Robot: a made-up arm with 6 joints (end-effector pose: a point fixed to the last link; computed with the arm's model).
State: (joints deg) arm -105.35 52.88 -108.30 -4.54 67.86 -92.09
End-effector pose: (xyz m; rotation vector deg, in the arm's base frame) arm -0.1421 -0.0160 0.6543 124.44 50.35 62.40
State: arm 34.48 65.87 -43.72 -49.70 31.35 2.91
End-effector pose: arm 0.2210 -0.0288 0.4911 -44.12 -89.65 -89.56
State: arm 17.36 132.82 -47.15 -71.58 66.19 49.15
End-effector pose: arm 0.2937 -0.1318 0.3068 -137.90 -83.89 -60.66
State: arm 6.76 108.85 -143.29 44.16 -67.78 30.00
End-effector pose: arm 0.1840 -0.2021 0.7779 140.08 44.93 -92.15
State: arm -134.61 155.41 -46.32 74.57 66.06 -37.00
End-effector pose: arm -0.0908 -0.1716 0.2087 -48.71 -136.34 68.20
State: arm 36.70 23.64 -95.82 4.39 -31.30 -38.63
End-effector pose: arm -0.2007 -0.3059 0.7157 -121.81 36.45 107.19
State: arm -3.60 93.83 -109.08 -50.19 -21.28 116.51
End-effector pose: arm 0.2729 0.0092 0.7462 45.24 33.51 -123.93
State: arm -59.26 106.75 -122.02 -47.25 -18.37 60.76
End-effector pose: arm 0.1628 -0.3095 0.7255 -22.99 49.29 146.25
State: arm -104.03 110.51 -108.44 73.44 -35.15 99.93
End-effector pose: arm -0.2953 -0.3225 0.6303 -155.55 -19.39 33.20
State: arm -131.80 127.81 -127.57 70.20 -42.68 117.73
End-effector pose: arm -0.4541 -0.1663 0.6043 -168.50 28.45 25.27
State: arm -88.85 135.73 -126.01 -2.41 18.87 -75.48
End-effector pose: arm -0.1165 -0.5205 0.4594 115.39 54.39 96.74
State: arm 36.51 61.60 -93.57 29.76 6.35 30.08
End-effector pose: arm 0.1403 0.0069 0.7316 32.91 39.33 -102.00
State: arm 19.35 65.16 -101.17 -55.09 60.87 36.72
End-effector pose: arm 0.1302 -0.1615 0.6421 20.28 40.29 172.89
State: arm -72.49 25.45 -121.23 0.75 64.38 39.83
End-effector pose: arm -0.1278 0.1129 0.6193 -43.94 26.25 128.75
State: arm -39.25 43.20 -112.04 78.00 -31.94 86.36
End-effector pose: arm -0.2550 -0.0456 0.7683 107.21 58.64 -24.81
